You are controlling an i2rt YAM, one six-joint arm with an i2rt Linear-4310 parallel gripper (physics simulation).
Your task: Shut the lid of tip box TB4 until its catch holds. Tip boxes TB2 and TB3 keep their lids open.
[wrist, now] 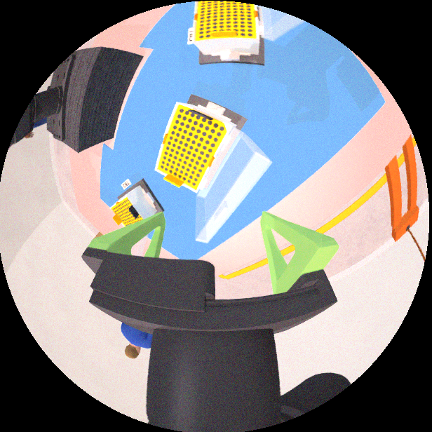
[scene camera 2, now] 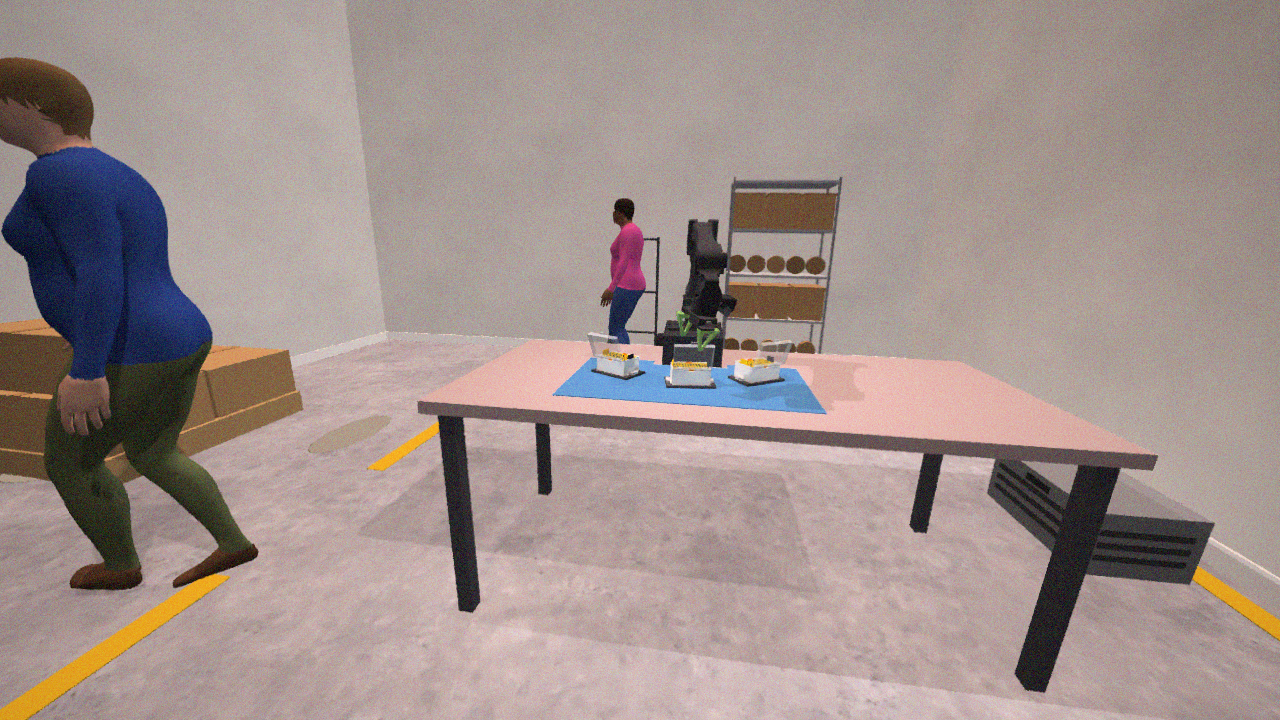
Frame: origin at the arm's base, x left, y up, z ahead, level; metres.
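Seen in the pictures: gripper, fingertip midpoint: (scene camera 2: 691, 343); arm's base at its link origin: (scene camera 2: 692, 328).
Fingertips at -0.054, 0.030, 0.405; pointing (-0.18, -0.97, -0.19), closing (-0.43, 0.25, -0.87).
Pixels of each thing's top centre, then the offset from my fingertips to it, as dx, dy, dz. "*": a spot on its surface instead. Level surfaces: height alone.
- blue mat at its surface level: dy -0.150
- middle box at its top centre: (scene camera 2: 689, 362) +0.010, -0.083, -0.086
- raised clear lid at a spot on its surface: (scene camera 2: 693, 352) * +0.007, -0.026, +0.008
- left box at a spot on its surface: (scene camera 2: 618, 361) * -0.221, -0.087, -0.103
- pink table at its surface level: dy -0.152
Three white tip boxes with yellow tip racks stand open on the blue mat (scene camera 2: 599, 386) (wrist: 300, 140). The middle box (scene camera 2: 689, 374) (wrist: 192, 147) has a raised clear lid (scene camera 2: 693, 352) (wrist: 250, 175); its label does not show. The right box in the scene view (scene camera 2: 757, 371) is at the top of the wrist view (wrist: 225, 22); its lid (scene camera 2: 776, 349) (wrist: 280, 25) is raised and its label unclear. The left box (scene camera 2: 617, 363) (wrist: 125, 207) seems labelled TB2, its lid (scene camera 2: 602, 342) raised. I cannot tell which is TB4. My gripper (scene camera 2: 696, 340) (wrist: 212, 216) is open and empty, above and behind the middle box.
The pink table (scene camera 2: 939, 402) (wrist: 360, 150) carries the mat. A ribbed black block (wrist: 95, 100) is at the mat's left in the wrist view, and an orange object (wrist: 405, 225) beyond the table. A person in blue (scene camera 2: 98, 268) and one in pink (scene camera 2: 631, 259) are around the table.
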